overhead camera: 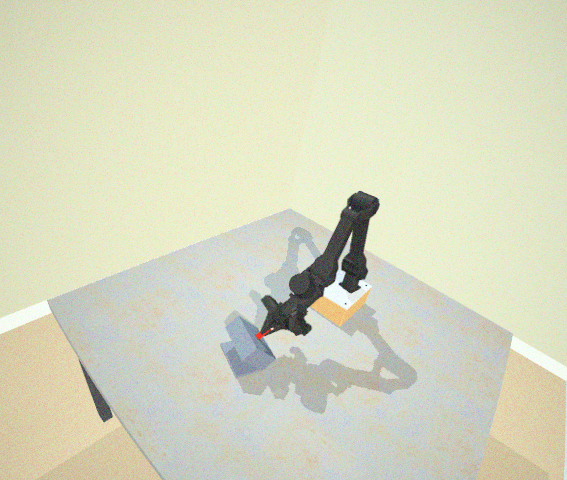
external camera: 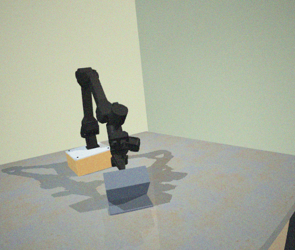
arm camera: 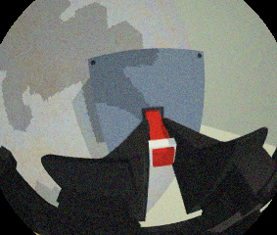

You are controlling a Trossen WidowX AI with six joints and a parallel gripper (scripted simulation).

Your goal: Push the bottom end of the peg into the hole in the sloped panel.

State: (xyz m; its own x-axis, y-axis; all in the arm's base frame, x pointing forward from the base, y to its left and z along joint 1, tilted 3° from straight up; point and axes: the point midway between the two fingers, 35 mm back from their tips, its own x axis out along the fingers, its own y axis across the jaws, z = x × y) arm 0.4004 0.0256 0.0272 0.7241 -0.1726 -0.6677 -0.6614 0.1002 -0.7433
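The grey sloped panel lies 30 mm ahead of my gripper tip, 10 mm to the right of it and 30 mm below it. From my gripper tip the other things lie so: red peg: 10 mm behind, 10 mm above.
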